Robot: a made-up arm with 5 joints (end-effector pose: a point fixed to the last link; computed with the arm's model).
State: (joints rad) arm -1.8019 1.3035 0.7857 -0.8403 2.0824
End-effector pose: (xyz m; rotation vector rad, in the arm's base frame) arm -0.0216 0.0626 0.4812 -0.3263 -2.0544 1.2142
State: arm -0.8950 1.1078 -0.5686 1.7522 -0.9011
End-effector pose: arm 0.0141 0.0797 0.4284 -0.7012 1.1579 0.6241
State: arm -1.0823 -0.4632 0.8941 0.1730 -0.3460
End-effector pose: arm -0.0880 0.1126 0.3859 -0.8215 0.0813 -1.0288
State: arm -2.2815 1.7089 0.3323 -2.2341 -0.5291
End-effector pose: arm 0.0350 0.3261 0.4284 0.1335 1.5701 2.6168
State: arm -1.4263 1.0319 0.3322 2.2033 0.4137
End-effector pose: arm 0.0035 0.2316 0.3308 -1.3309 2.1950 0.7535
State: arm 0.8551 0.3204 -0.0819 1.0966 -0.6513
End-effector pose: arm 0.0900 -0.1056 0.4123 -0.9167 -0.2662 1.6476
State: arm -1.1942 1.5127 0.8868 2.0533 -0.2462
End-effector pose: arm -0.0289 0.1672 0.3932 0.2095 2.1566 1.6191
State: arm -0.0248 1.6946 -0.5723 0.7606 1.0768
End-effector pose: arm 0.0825 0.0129 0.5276 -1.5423 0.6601 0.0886
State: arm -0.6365 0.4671 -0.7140 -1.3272 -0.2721
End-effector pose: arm -0.1701 -0.0729 0.3827 0.6577 -1.4563 0.1205
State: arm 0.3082 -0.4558 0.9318 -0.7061 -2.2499
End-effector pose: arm 0.0720 -0.1804 0.3752 0.6939 -1.6373 1.6906
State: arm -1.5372 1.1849 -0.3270 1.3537 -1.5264
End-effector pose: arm 0.0282 0.0972 0.4036 0.3588 0.7140 0.2119
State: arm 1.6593 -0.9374 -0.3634 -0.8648 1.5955
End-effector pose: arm 0.2614 -0.1613 0.1349 1.2455 0.0521 0.6075
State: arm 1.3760 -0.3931 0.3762 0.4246 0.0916
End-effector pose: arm 0.1585 -0.1541 0.3452 -0.2967 -0.7338 0.9714
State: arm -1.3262 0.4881 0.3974 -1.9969 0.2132
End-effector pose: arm -0.1921 0.2253 0.3645 0.5374 -1.2395 -1.6521
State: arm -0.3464 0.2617 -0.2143 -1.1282 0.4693
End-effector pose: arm -0.1958 -0.1070 0.4162 0.4329 -0.5760 -0.4851
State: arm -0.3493 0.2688 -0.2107 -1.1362 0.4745
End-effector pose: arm -0.1961 -0.1063 0.4171 0.4381 -0.5656 -0.4952
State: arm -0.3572 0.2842 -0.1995 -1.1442 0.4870
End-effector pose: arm -0.1970 -0.1035 0.4205 0.4382 -0.5383 -0.5229
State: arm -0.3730 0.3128 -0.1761 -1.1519 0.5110
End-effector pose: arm -0.1984 -0.0974 0.4278 0.4298 -0.4839 -0.5782
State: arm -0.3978 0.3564 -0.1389 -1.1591 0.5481
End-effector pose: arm -0.1996 -0.0875 0.4395 0.4119 -0.3981 -0.6644
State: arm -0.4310 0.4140 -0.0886 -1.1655 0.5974
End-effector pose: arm -0.1992 -0.0744 0.4555 0.3852 -0.2817 -0.7785
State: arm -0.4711 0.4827 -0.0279 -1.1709 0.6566
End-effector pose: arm -0.1959 -0.0593 0.4744 0.3517 -0.1390 -0.9133
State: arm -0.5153 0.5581 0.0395 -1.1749 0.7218
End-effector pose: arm -0.1885 -0.0440 0.4947 0.3141 0.0226 -1.0581
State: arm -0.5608 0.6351 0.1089 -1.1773 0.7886
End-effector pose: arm -0.1773 -0.0304 0.5140 0.2752 0.1935 -1.2016
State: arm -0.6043 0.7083 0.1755 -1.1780 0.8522
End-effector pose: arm -0.1635 -0.0198 0.5307 0.2380 0.3619 -1.3326
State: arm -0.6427 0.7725 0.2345 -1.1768 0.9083
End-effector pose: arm -0.1493 -0.0126 0.5435 0.2043 0.5155 -1.4425
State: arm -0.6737 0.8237 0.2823 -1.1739 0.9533
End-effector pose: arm -0.1366 -0.0084 0.5524 0.1759 0.6429 -1.5262
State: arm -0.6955 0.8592 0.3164 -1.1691 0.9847
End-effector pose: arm -0.1270 -0.0063 0.5577 0.1534 0.7353 -1.5819
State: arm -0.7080 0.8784 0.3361 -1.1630 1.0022
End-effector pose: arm -0.1211 -0.0052 0.5604 0.1373 0.7889 -1.6116
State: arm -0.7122 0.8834 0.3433 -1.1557 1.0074
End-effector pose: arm -0.1186 -0.0047 0.5612 0.1265 0.8077 -1.6200
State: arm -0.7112 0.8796 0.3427 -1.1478 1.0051
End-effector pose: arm -0.1183 -0.0043 0.5610 0.1192 0.8047 -1.6156
